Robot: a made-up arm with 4 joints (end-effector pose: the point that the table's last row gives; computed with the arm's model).
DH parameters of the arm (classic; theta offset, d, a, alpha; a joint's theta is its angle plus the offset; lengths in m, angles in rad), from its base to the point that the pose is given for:
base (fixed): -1.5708 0.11 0 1.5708
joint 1: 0 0.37 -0.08 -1.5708
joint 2: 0 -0.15 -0.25 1.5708
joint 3: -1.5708 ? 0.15 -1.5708
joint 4: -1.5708 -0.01 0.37 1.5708
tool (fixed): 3.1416 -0.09 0 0
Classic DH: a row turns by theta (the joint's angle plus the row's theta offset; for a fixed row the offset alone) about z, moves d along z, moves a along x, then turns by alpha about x.
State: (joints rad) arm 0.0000 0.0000 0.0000 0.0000
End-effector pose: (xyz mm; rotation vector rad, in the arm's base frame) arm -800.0 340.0 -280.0 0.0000 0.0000 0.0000
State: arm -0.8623 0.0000 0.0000 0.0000
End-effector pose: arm -800.0 517.4 114.4 0.8623 0.0000 0.0000
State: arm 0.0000 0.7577 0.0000 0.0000
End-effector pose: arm -861.0 -26.6 -280.0 0.0000 0.0000 0.7577
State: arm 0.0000 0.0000 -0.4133 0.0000
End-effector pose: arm -800.0 435.6 -255.8 0.4133 0.0000 0.0000
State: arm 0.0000 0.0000 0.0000 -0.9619
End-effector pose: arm -715.4 340.0 62.0 0.0000 0.9619 0.0000
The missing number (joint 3, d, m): 0.06
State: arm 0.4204 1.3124 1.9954 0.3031
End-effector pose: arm -401.3 -290.9 222.0 -1.8525 -1.3044 1.4920
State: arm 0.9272 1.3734 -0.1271 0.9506
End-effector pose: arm -727.0 -551.1 -235.4 -0.0369 -0.0915 1.3510
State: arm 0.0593 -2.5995 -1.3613 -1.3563
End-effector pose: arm -142.8 136.0 1.5 1.3780 -0.8383 -1.1009
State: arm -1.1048 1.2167 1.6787 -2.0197
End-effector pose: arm -804.1 281.7 260.8 -0.4348 0.7614 -0.2954
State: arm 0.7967 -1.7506 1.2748 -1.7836
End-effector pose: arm 108.4 -21.2 -0.3 0.7076 1.1127 -2.7103
